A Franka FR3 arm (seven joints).
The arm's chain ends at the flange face. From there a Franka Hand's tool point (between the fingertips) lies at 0.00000 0.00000 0.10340 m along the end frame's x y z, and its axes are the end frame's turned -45 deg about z.
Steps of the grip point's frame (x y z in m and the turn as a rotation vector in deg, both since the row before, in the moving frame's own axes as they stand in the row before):
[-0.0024, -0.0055, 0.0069, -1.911, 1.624, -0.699]
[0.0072, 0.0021, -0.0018, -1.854, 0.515, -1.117]
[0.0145, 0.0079, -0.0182, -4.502, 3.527, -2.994]
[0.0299, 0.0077, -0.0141, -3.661, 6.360, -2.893]
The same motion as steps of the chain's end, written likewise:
[-0.0101, -0.0025, 0.0070, -0.203, 2.500, -0.699]
[0.0035, -0.0053, -0.0017, -0.947, 1.675, -1.117]
[0.0056, -0.0056, -0.0177, -0.689, 5.677, -2.994]
[0.0139, -0.0119, -0.0133, 1.908, 7.086, -2.893]

